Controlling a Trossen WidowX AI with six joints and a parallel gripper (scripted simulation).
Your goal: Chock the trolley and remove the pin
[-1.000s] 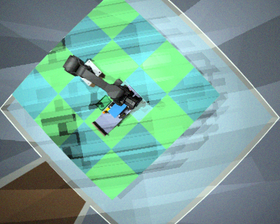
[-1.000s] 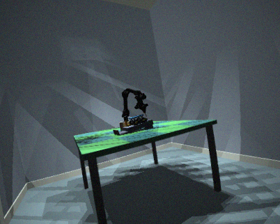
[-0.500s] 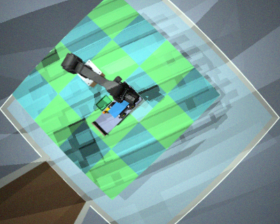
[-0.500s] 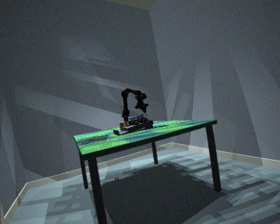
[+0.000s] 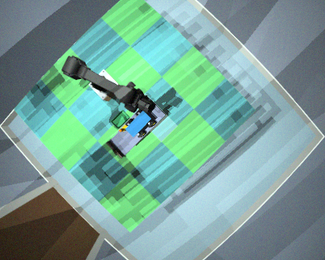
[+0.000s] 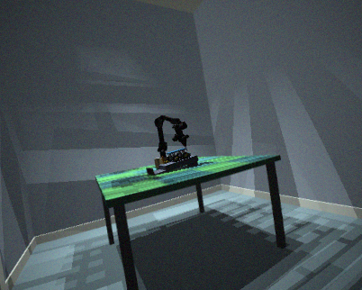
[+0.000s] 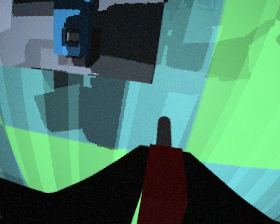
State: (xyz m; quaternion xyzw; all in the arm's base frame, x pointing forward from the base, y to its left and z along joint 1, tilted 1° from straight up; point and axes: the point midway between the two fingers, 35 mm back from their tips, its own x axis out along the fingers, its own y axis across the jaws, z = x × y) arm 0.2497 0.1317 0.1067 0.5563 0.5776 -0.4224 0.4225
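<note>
Now: gripper tip 230 mm to the left of the green tray, 190 mm above it and 40 mm past it. Also, from my gripper tip: blue trolley 140 mm to the right, 90 mm ahead, 60 mm below; stop pin right at my gripper tip; ramp 140 mm to the right, 130 mm below, 90 mm ahead.
</note>
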